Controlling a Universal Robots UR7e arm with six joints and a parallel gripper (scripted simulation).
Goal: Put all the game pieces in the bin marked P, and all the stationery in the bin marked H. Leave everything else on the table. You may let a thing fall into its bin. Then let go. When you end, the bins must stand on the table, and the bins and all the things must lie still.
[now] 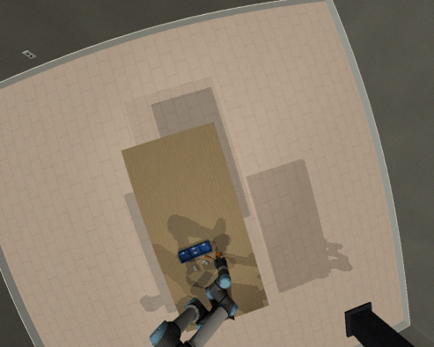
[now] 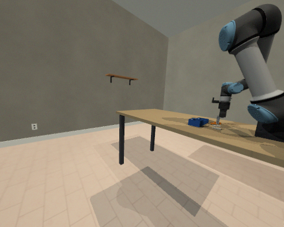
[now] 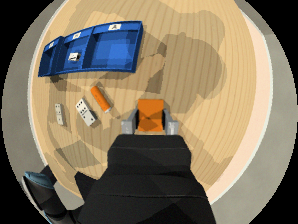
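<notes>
The orange block is 1 cm below my hand. Also, from my hand: orange stick (9 cm to the left, 1 cm below).
</notes>
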